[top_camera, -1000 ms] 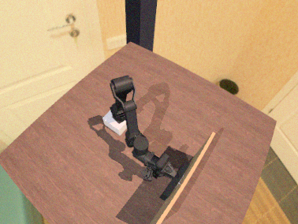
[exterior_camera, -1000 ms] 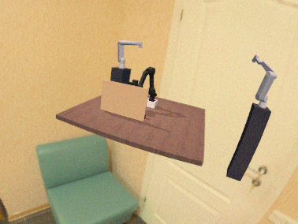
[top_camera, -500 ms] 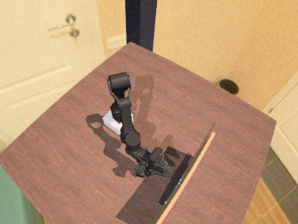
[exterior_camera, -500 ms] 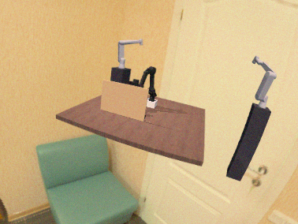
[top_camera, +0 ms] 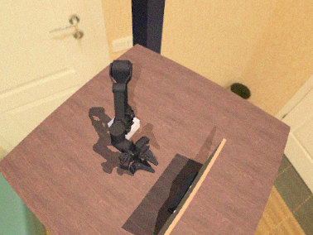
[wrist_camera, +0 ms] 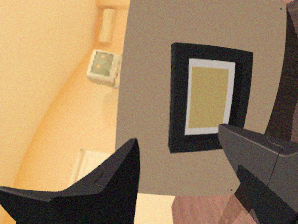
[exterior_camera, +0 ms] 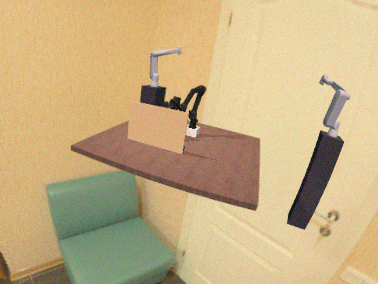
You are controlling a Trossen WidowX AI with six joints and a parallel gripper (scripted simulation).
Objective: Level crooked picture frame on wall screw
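Now: gripper tip 14 cm short of the picture frame, 2 cm to the right of it and 8 cm above it. The rest, counted from my gripper tip: wall panel (15 cm ahead, 3 cm to the left, 8 cm below).
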